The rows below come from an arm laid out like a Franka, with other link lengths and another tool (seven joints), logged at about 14 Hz.
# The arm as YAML. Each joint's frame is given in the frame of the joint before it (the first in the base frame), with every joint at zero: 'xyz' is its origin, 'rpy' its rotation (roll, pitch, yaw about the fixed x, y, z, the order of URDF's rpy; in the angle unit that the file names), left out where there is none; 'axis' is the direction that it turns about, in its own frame. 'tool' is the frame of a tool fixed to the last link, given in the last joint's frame.
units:
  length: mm
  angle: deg
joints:
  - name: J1
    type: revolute
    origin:
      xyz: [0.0, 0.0, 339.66]
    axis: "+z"
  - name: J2
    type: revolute
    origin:
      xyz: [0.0, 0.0, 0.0]
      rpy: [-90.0, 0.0, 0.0]
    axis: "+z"
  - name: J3
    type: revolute
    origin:
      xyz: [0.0, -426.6, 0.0]
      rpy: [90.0, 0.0, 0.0]
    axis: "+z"
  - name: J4
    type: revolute
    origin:
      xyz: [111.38, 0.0, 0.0]
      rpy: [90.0, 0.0, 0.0]
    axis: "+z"
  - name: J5
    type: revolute
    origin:
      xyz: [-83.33, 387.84, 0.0]
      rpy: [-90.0, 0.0, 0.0]
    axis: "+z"
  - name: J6
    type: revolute
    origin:
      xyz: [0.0, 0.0, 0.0]
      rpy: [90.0, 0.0, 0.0]
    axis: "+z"
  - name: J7
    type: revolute
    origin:
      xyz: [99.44, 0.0, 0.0]
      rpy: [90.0, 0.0, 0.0]
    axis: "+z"
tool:
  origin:
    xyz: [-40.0, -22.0, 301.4]
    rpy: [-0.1, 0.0, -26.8]
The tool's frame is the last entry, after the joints.
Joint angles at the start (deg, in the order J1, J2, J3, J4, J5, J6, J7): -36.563, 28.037, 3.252, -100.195, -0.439, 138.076, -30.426
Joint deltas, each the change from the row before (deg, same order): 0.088, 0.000, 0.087, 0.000, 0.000, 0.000, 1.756; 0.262, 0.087, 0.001, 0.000, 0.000, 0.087, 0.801; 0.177, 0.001, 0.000, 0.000, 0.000, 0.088, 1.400; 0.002, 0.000, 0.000, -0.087, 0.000, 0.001, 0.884; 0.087, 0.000, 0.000, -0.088, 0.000, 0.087, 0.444; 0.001, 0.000, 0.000, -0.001, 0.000, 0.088, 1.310; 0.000, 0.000, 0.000, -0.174, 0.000, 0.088, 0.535; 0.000, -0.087, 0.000, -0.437, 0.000, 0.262, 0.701; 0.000, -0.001, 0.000, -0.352, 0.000, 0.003, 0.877
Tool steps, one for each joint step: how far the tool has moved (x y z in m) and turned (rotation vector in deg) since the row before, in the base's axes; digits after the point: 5 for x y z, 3 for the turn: 0.00202, 0.00308, 0.00006, 0.305, -0.160, -1.565; 0.00246, 0.00333, -0.00098, 0.129, -0.064, -0.528; 0.00227, 0.00265, 0.00018, 0.172, -0.179, -1.204; -0.00015, 0.00099, -0.00068, 0.185, 0.005, -0.866; 0.00061, 0.00142, -0.00054, 0.070, -0.033, -0.350; 0.00100, 0.00061, 0.00019, 0.158, -0.172, -1.291; -0.00053, 0.00089, -0.00122, 0.131, 0.031, -0.524; -0.00130, 0.00161, -0.00185, 0.154, 0.023, -0.684; -0.00191, 0.00216, -0.00276, 0.323, 0.228, -0.855
